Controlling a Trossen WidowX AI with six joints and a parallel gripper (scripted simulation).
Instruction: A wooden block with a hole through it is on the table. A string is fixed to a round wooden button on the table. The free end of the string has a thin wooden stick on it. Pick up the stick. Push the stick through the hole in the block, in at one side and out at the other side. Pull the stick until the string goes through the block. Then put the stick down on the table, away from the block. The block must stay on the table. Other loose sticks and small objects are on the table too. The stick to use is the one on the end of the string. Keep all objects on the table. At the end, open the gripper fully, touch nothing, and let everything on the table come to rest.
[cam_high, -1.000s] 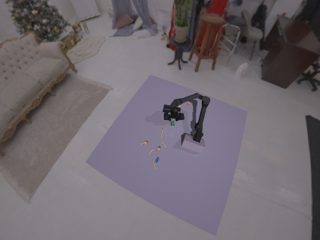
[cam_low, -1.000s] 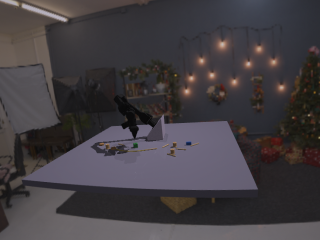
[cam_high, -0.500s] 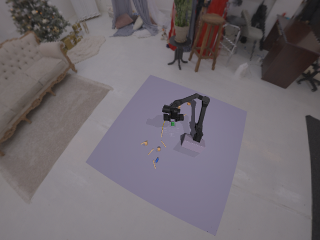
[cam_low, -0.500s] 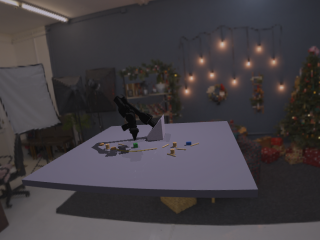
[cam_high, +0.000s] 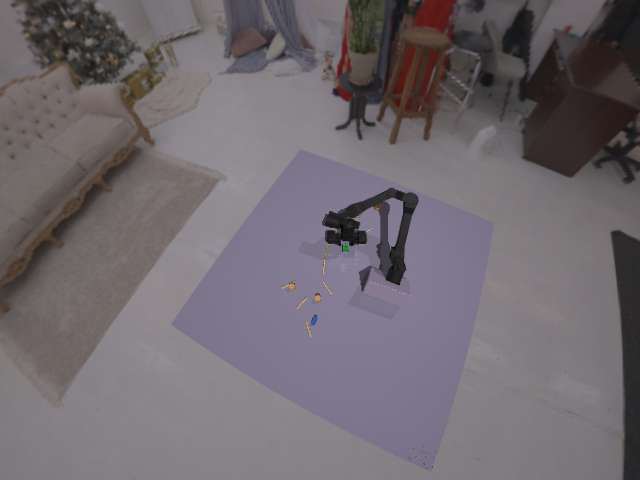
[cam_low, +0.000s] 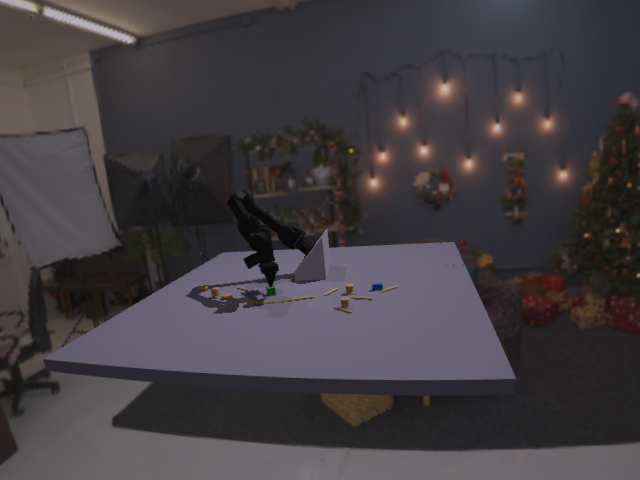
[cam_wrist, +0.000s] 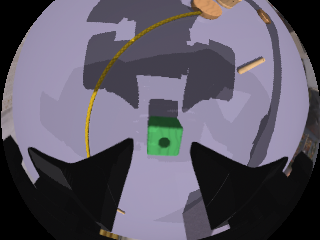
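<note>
Now: gripper tip 20 mm above the green block. Round my gripper tip: round wooden button (30 mm ahead, 170 mm to the right, 30 mm below); then round piece (70 mm behind, 320 mm to the right, 30 mm below); then thin wooden stick (60 mm ahead, 130 mm to the left, 40 mm below).
</note>
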